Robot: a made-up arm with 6 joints.
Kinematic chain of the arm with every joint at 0, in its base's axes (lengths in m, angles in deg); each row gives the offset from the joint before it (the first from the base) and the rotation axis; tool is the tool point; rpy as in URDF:
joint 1: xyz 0 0 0.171 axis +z
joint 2: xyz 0 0 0 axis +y
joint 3: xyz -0.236 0 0.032 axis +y
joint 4: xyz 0.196 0 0.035 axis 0.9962 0 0.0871
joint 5: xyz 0 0 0 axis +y
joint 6: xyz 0.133 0 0.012 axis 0.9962 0 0.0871
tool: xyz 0 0 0 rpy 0 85 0
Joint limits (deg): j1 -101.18..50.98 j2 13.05..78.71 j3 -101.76..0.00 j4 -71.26..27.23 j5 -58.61..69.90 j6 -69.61..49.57
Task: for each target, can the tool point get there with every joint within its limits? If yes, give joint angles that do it. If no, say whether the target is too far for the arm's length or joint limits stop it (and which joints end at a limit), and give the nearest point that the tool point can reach.
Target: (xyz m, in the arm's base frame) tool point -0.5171 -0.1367 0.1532
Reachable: no: joint limits stop it (at a limit: joint 1, joint 2, joint 4, joint 5) | nearest point -0.1468 -0.1307 0.2329 | short by 0.379 m
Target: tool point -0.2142 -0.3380 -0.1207
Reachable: no: joint limits stop it (at a limit: joint 1, joint 2, joint 4) | nearest point -0.0706 -0.1674 0.1457 | short by 0.347 m
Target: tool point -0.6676 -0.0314 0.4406
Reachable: no: too far | nearest point -0.3713 -0.0175 0.5139 | short by 0.306 m
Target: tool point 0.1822 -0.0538 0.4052
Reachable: yes | joints -22.11 55.36 -70.32 10.77 48.85 -15.87
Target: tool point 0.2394 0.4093 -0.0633
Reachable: no: joint limits stop it (at a limit: joint 1, joint 2) | nearest point 0.1244 0.1851 0.1774 | short by 0.348 m
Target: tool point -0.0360 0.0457 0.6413
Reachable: yes | joints -12.93 37.09 -91.56 -51.16 -20.37 -19.92
